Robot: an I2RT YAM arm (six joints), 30 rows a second.
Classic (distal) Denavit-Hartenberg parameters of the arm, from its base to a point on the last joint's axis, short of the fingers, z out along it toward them. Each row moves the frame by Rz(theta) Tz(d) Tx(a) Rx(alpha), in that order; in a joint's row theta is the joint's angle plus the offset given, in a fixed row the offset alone. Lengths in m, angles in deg.
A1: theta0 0, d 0.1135, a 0.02, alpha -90
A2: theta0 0, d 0, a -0.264, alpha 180
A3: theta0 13.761, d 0, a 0.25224, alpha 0
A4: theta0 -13.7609, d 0, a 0.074, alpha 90
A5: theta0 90, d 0, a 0, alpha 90
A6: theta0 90, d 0.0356, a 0, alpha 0
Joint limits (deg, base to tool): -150..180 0..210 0..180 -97..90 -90..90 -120..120
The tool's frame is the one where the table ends.
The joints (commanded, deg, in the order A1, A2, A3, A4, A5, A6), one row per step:
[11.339, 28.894, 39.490, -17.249, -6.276, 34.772]
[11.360, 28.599, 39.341, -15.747, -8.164, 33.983]
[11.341, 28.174, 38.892, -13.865, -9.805, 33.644]
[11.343, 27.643, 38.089, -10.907, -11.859, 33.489]
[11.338, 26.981, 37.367, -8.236, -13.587, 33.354]
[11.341, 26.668, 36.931, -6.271, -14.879, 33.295]
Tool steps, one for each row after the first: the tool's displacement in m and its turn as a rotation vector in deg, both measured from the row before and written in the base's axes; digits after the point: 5 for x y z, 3 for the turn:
[-0.00097, 0.00104, 0.00254, -0.232, -1.828, 1.979]
[-0.00097, 0.00079, 0.00172, 0.163, -1.916, 1.642]
[-0.00096, 0.00109, 0.00186, 0.448, -2.679, 2.060]
[-0.00177, 0.00070, 0.00200, 0.365, -2.620, 1.721]
[-0.00095, 0.00061, 0.00169, 0.241, -1.845, 1.290]

